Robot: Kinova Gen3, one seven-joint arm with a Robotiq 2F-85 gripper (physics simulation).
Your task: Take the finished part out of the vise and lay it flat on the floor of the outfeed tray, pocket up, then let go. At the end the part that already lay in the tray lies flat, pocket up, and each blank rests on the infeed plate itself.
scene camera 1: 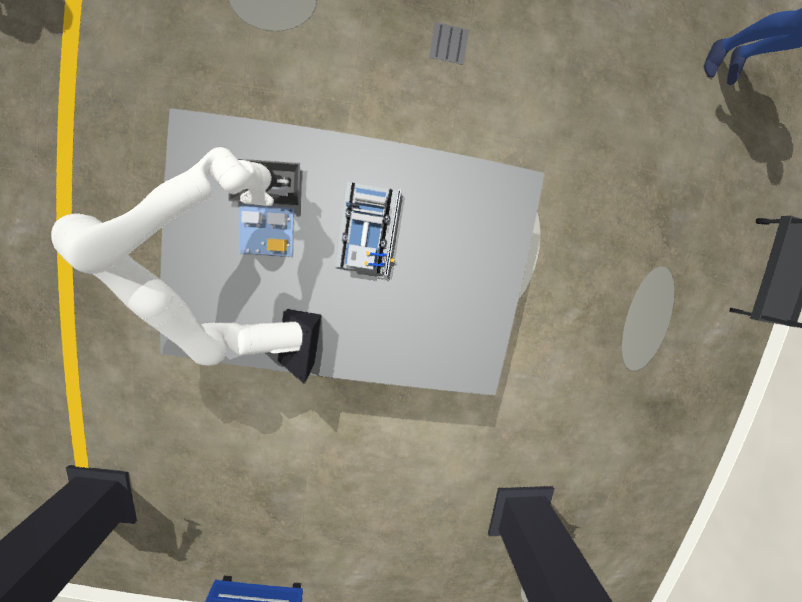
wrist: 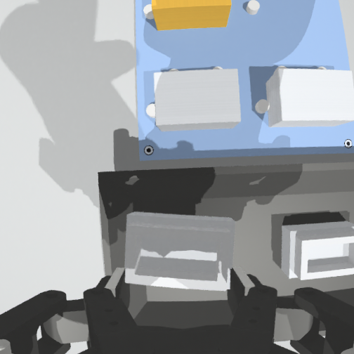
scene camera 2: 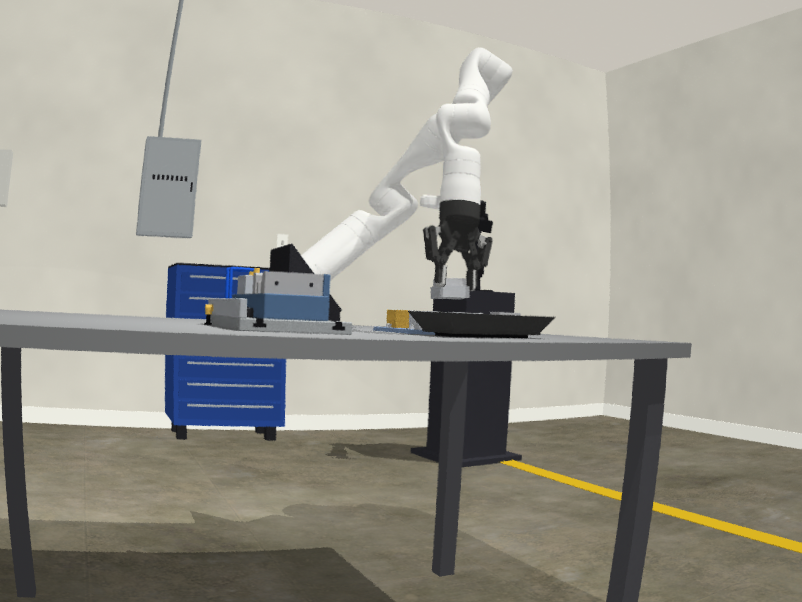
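Pixels of known places: gripper, fingertip midpoint: (scene camera 1: 278,182) (scene camera 2: 455,288); arm's base, origin of the base link: (scene camera 1: 295,335).
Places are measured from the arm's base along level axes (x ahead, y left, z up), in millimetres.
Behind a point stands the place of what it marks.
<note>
My gripper (scene camera 2: 456,282) {x 503, y 81, z -34 mm} (wrist: 178,283) is shut on the finished part (scene camera 2: 450,289) {x 501, y 71, z -36 mm} (wrist: 179,250), a light grey block. Its pocket faces up, and it hangs above the tray rim in scene camera 2. The dark outfeed tray (scene camera 1: 297,187) {x 496, y 28, z -77 mm} (scene camera 2: 518,325) {x 565, y 181, z -96 mm} (wrist: 255,250) lies below. The other part (wrist: 292,255) lies in the tray, pocket up, beside the held part in the wrist view. Two grey-white blanks (scene camera 1: 251,217) {x 385, y 181, z -75 mm} (scene camera 1: 276,219) {x 384, y 95, z -75 mm} (wrist: 197,97) (wrist: 310,97) rest on the blue infeed plate (scene camera 1: 252,234) {x 326, y 190, z -111 mm} (wrist: 200,50). The vise (scene camera 1: 364,230) {x 370, y -210, z -34 mm} (scene camera 2: 288,305) {x 505, y -236, z -77 mm} stands apart from my gripper.
An orange block (scene camera 1: 276,244) {x 299, y 92, z -76 mm} (scene camera 2: 397,318) {x 316, y 69, z -93 mm} (wrist: 192,15) sits on the infeed plate. The infeed plate is right beside the tray's long wall. The black arm mount (scene camera 1: 301,343) {x -14, y -29, z 38 mm} stands near the table's edge. My white arm hides part of the tray from above.
</note>
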